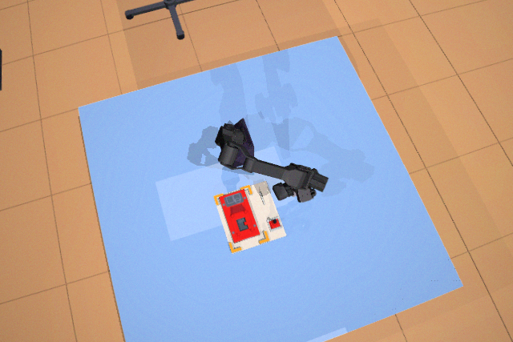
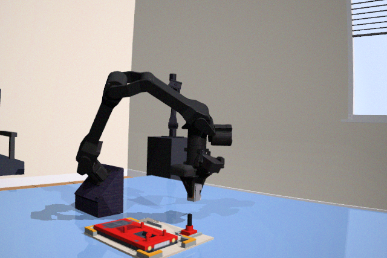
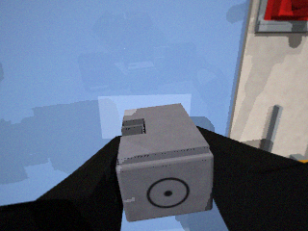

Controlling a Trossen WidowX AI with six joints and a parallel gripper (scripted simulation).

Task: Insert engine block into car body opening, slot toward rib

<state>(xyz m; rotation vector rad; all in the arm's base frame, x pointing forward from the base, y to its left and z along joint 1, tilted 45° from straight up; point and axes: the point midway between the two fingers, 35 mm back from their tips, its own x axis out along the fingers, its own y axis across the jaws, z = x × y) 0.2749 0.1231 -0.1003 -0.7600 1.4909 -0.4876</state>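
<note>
Right now my gripper tip is 90 mm short of the dark peg, 110 mm to the left of it and 40 mm above it. From my gripper tip the other things lie so: grey engine block (10 mm to the left, 10 mm above).
</note>
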